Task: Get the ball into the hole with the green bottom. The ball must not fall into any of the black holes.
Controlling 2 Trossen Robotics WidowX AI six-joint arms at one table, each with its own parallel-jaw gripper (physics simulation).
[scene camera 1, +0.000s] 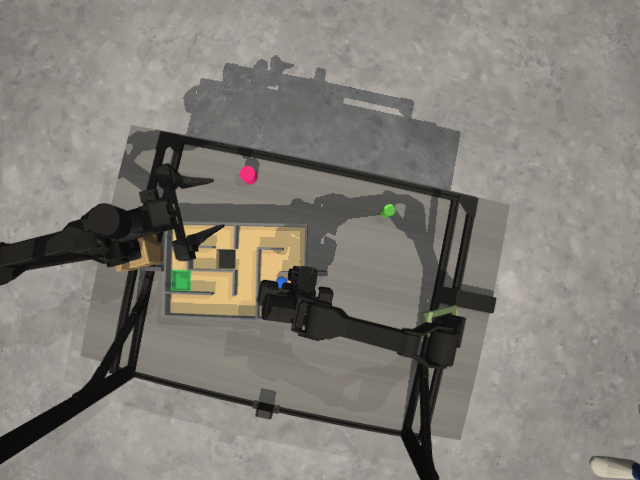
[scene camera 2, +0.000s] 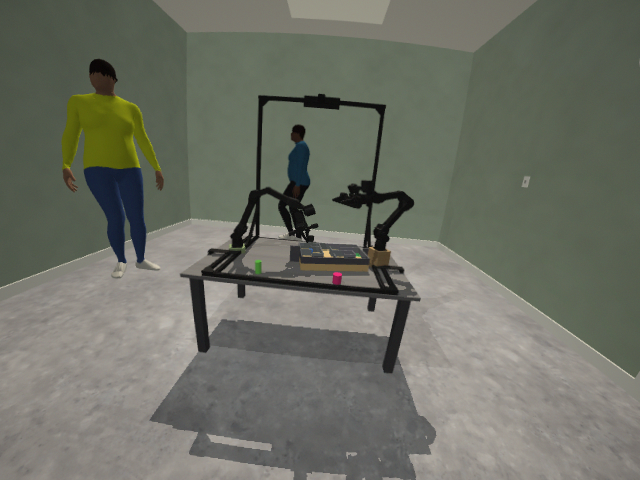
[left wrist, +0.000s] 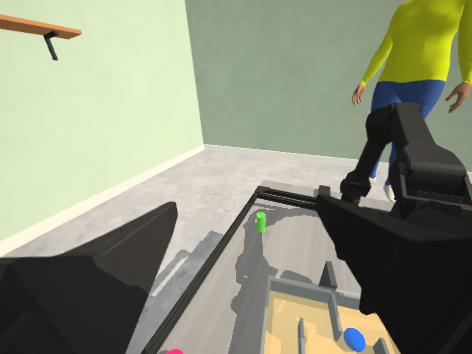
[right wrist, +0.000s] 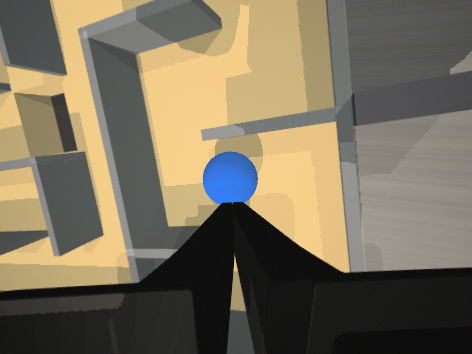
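Note:
The blue ball point(scene camera 1: 281, 282) point(left wrist: 354, 340) point(right wrist: 230, 177) lies on the tan floor of the walled maze box point(scene camera 1: 247, 289) point(scene camera 2: 330, 267) point(right wrist: 345, 200), beside the end of a short inner wall. The green-bottomed hole point(scene camera 1: 180, 280) is at the box's left in scene camera 1. A black hole point(scene camera 1: 226, 258) lies between them. My right gripper point(right wrist: 232, 212) point(scene camera 2: 309, 239) is shut and empty. Its tips overlap the ball's lower edge in the right wrist view; contact cannot be told. The arm hides them in scene camera 1. My left gripper point(scene camera 1: 218, 203) point(left wrist: 246, 204) is open and empty, high above the box's left part.
A pink cylinder point(scene camera 1: 248, 174) point(scene camera 2: 337, 278) and a green cylinder point(scene camera 1: 388, 210) point(scene camera 2: 258, 266) point(left wrist: 261, 222) stand on the table. A grey bar point(right wrist: 415, 100) point(left wrist: 328, 275) sticks out from the box's side. Grey inner walls divide the maze. A black frame borders the table.

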